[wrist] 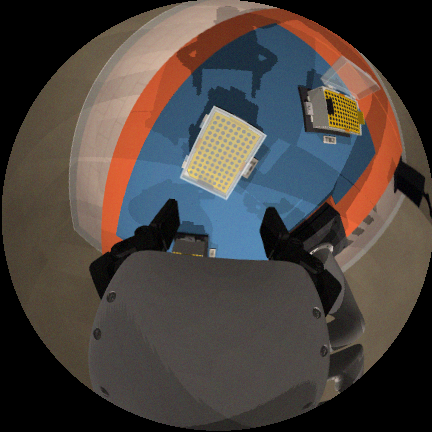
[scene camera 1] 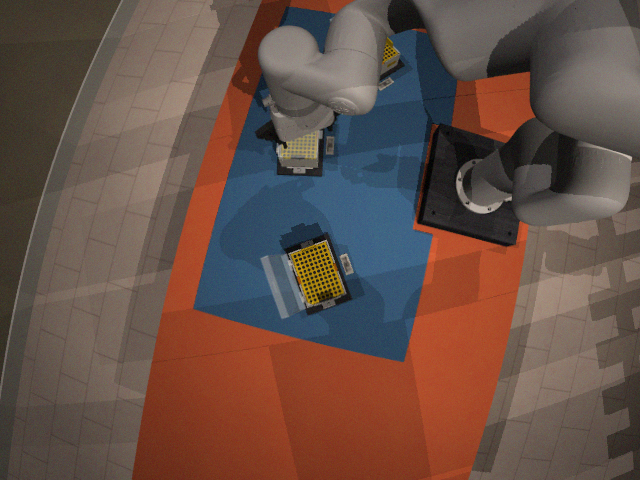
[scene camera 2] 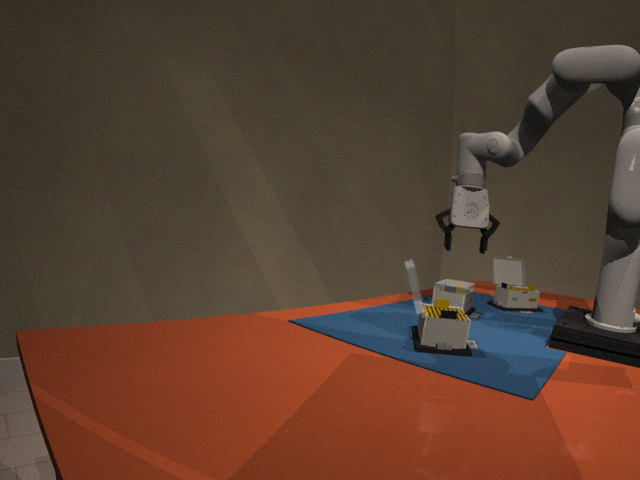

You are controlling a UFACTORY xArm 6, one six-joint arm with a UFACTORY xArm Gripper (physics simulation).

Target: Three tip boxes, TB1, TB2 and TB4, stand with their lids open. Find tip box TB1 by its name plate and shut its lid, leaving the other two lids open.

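Frame: origin at the arm's base, x ahead, y down, z left, level; centimetres.
Where they show: gripper, fingertip midpoint: (wrist: 220, 214) (scene camera 1: 305, 133) (scene camera 2: 465, 251); arm's base, link origin: (wrist: 316, 254) (scene camera 1: 480, 186) (scene camera 2: 609, 324).
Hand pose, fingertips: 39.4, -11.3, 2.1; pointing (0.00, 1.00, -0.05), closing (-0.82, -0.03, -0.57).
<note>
Things, the pixels of their top centre, and the offset from my fingertips, as dx, dy, dz. "pt": a spot on its surface instead. Level surfaces: height alone.
- middle tip box, top centre: (wrist: 227, 158) (scene camera 1: 304, 131) (scene camera 2: 460, 283) +1.8, +8.7, -3.9
- box with plate TB2, surface spot: (wrist: 329, 140) pt -13.5, +16.3, -24.6
- far tip box, top centre: (scene camera 1: 371, 49) (wrist: 350, 111) (scene camera 2: 518, 284) -8.3, +9.0, -29.2
- blue mat, surface height: dy +16.5
- orange table, surface height: dy +16.8
The middle tip box (scene camera 1: 298, 153) (scene camera 2: 451, 299) (wrist: 223, 152) has its clear lid lying shut over the yellow tip rack. Its name plate (scene camera 1: 330, 145) (wrist: 249, 168) is too small and slanted to read. The box with plate "TB2" (wrist: 329, 140) is the far tip box (scene camera 1: 391, 57) (scene camera 2: 516, 298) (wrist: 342, 112); its lid (scene camera 2: 509, 271) (wrist: 350, 77) stands open. The near tip box (scene camera 1: 316, 272) (scene camera 2: 444, 330) (wrist: 190, 246) has its lid (scene camera 1: 283, 285) (scene camera 2: 413, 286) open; its plate (scene camera 1: 345, 263) is unreadable. My gripper (scene camera 2: 465, 250) (wrist: 220, 214) is open and empty, high above the boxes; the arm mostly hides it in scene camera 1.
The boxes stand on a blue mat (scene camera 1: 372, 206) (scene camera 2: 516, 372) (wrist: 230, 225) on the orange table (scene camera 1: 217, 403) (scene camera 2: 180, 392). The black robot base (scene camera 1: 439, 206) (scene camera 2: 578, 341) stands beside the mat. The arm passes above the far box in scene camera 1.
</note>
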